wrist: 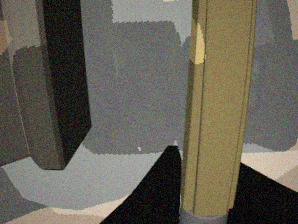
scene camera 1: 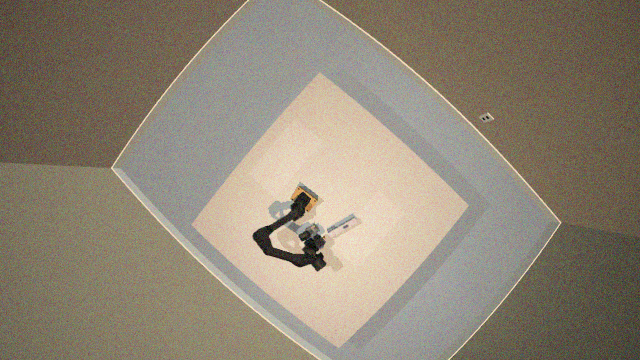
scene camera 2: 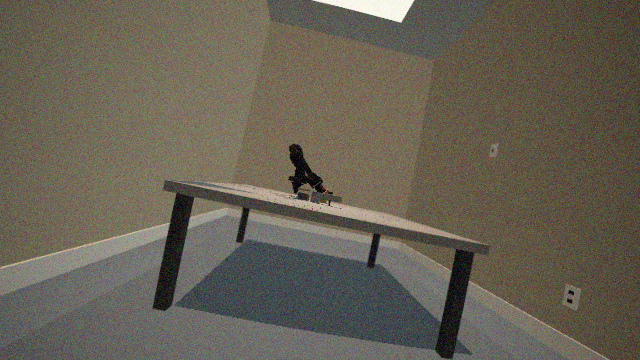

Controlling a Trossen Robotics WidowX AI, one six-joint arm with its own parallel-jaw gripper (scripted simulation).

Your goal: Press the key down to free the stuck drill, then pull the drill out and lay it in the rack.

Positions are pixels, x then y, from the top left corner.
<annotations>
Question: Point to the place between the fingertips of my gripper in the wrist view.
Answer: At 187, 155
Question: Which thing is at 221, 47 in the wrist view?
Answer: An olive-yellow drill.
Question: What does my gripper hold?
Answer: An olive-yellow drill.
</annotations>
